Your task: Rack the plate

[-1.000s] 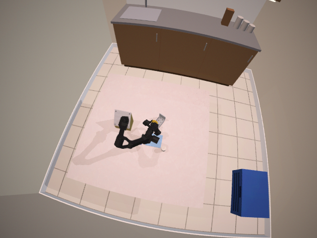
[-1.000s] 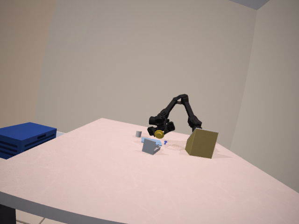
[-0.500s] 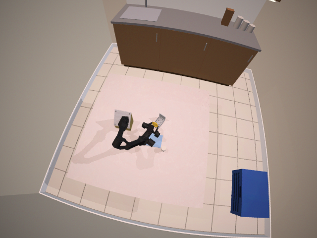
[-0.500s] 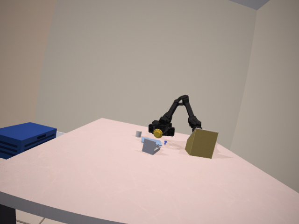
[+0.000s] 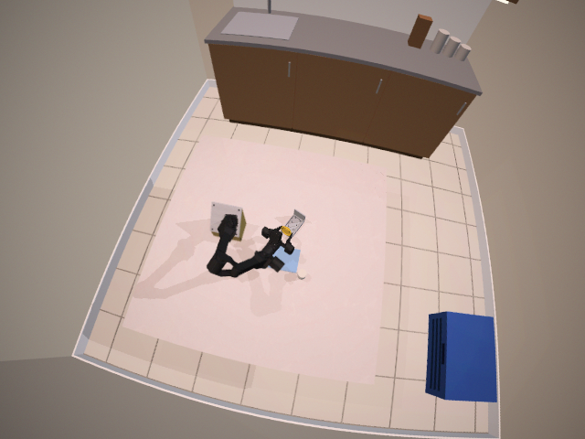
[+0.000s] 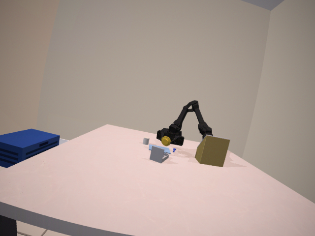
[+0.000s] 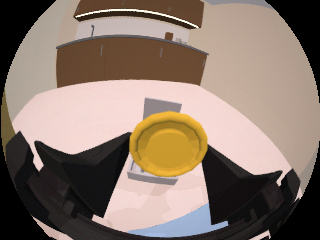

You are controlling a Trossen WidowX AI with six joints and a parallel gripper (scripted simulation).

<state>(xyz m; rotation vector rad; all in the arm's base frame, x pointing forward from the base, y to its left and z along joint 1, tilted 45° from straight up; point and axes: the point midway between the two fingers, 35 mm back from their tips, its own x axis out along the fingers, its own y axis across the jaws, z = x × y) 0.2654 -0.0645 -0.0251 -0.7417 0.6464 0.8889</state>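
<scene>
My gripper tip is now 3 cm short of the grey dish rack, 6 cm to the right of it and 7 cm above it. Round my gripper tip: blue utensil: 12 cm behind, 16 cm to the right, 9 cm below; yellow plate: 1 cm to the right; light blue mat: 13 cm to the right, 9 cm below.
</scene>
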